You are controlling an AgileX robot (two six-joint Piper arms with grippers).
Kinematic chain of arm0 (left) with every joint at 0, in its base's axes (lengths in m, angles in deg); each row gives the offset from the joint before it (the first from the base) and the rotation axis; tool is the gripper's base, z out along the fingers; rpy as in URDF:
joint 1: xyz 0 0 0.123 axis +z
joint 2: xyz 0 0 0 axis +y
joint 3: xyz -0.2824 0 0.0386 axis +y
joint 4: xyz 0.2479 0 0.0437 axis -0.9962 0 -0.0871
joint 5: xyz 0 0 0 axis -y
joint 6: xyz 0.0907 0 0.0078 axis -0.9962 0 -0.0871
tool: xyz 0 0 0 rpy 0 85 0
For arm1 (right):
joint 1: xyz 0 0 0.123 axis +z
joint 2: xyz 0 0 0 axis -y
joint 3: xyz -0.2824 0 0.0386 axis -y
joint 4: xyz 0.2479 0 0.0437 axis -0.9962 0 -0.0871
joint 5: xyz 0 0 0 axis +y
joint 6: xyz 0.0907 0 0.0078 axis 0.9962 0 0.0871
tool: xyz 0 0 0 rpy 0 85 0
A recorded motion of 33 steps. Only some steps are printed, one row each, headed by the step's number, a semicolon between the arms.
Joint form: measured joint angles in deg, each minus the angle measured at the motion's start. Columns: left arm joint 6, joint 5, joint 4, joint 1, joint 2, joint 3; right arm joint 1, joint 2, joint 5, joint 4, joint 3, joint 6.
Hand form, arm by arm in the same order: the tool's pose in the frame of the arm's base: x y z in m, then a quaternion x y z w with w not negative. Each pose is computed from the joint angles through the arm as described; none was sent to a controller.
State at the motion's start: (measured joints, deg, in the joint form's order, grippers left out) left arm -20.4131 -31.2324 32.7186 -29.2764 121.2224 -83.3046; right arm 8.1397 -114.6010 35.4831 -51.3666 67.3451 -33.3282
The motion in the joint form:
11: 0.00 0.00 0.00 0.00 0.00 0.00; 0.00 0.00 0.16 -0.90 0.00 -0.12
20: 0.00 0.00 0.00 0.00 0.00 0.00; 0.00 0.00 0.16 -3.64 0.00 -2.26
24: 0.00 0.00 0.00 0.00 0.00 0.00; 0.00 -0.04 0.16 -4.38 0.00 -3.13
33: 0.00 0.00 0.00 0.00 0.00 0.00; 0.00 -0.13 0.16 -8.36 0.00 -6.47
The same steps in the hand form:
11: 0.3761 -0.2402 0.1509 0.20956 0.93356 -0.21221 0.19882; 0.3760 0.0962 0.1375 -0.00945 0.95138 0.26512 0.15651
20: 0.3761 -0.2402 0.1509 0.20956 0.93356 -0.21221 0.19882; 0.3771 0.0979 0.1390 -0.00843 0.94702 0.27621 0.16370
24: 0.3761 -0.2402 0.1509 0.20956 0.93356 -0.21221 0.19882; 0.3775 0.0984 0.1392 -0.01045 0.94586 0.27868 0.16609
33: 0.3761 -0.2402 0.1509 0.20956 0.93356 -0.21221 0.19882; 0.3793 0.1006 0.1409 -0.01027 0.93931 0.29356 0.17723

